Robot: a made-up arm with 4 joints.
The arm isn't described. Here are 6 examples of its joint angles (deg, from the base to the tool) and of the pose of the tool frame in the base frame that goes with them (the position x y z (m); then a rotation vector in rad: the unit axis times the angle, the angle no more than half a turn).
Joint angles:
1: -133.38 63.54 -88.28 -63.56
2: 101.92 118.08 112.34 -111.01
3: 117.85 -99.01 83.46 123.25
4: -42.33 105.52 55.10 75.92
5: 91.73 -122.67 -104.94 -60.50
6: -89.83 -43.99 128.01 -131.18
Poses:
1: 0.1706 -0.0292 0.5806 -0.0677 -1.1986 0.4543
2: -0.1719 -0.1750 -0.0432 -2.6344 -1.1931 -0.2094
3: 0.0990 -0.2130 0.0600 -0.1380 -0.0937 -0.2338
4: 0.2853 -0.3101 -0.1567 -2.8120 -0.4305 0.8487
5: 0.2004 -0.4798 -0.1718 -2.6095 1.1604 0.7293
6: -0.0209 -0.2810 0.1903 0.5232 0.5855 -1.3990
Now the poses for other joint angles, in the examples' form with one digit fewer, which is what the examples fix.
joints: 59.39 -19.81 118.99 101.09
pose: -0.036 0.002 0.061 -0.299 -0.534 1.735
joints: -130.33 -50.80 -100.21 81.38
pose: -0.089 -0.085 0.057 -2.654 0.725 -1.208
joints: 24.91 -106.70 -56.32 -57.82
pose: 0.352 -0.262 0.245 2.786 0.287 0.823
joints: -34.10 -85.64 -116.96 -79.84
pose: 0.001 -0.290 0.478 -1.510 0.215 -2.322
